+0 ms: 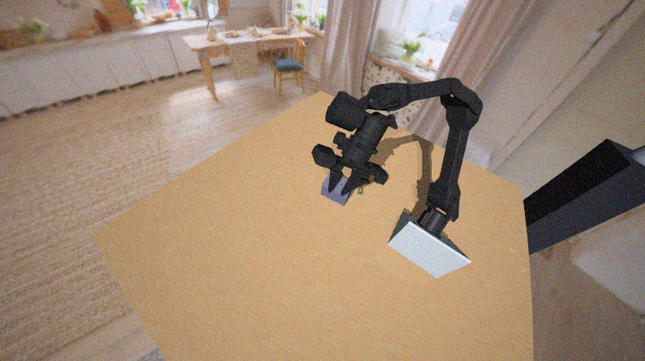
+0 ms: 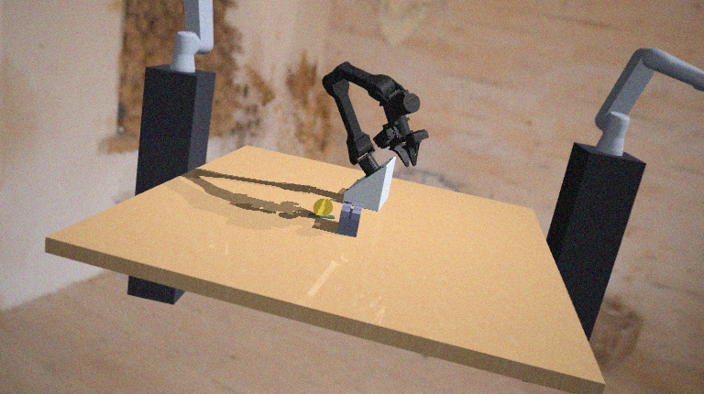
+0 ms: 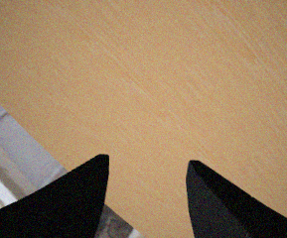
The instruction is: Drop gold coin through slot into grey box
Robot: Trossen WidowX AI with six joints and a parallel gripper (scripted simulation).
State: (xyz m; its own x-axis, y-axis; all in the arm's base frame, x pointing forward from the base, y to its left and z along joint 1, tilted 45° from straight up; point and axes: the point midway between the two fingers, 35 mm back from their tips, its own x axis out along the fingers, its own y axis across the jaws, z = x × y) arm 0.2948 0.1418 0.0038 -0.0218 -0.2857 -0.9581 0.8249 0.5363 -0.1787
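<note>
Now: gripper tip 3 cm past the thin gold coin, 25 cm to the left of it and 20 cm above it.
</note>
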